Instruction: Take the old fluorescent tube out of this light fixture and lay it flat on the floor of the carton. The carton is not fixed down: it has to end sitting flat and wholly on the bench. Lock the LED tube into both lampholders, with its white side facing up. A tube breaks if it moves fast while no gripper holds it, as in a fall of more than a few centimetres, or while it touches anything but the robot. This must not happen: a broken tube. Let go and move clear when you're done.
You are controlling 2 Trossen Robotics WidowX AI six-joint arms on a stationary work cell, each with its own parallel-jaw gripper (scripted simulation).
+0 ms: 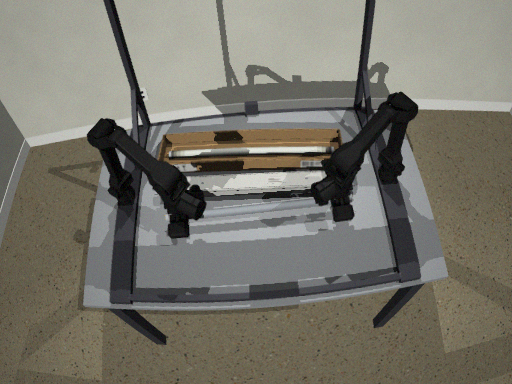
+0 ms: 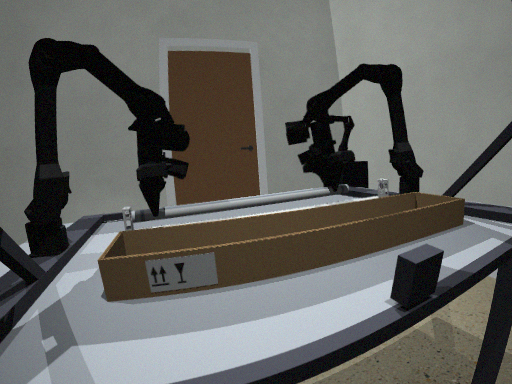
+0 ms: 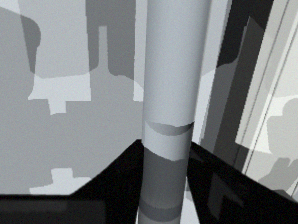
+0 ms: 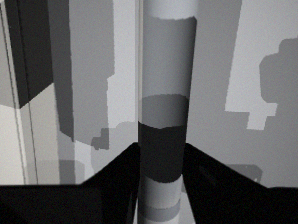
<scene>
The pictures show: my left gripper, my right gripper, an LED tube, a carton, an old fluorescent tube and a light fixture.
My left gripper shows as well in image 3. My right gripper is seen too in image 1 and in image 4.
</scene>
